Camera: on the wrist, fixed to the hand. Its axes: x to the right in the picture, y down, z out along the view.
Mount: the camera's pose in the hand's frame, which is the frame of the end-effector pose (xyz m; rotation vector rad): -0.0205 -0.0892 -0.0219 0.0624 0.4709 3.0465
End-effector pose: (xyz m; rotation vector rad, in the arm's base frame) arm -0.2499 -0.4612 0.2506 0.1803 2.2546 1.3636
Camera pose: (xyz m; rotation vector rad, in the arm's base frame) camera -0.2302 -0.5297 0.1892 -1.7225 -0.0154 -0.5820
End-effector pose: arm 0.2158 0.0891 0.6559 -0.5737 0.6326 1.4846
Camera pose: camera 0.3045 0.0579 0.6515 -0.4099 -0.8385 -1.4044
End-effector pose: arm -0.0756 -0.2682 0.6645 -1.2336 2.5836 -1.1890
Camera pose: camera -0.0113 -0.2754 0.7329 2.3571 1.1175 -0.1849
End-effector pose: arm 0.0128 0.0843 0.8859 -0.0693 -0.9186 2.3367
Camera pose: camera 0.0823 0.1363 0.9222 1.0105 -0.1730 -0.7151
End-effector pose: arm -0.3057 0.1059 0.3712 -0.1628 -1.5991 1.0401
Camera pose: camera -0.2433 0.0519 0.4163 1.9292 -0.3835 -1.5398
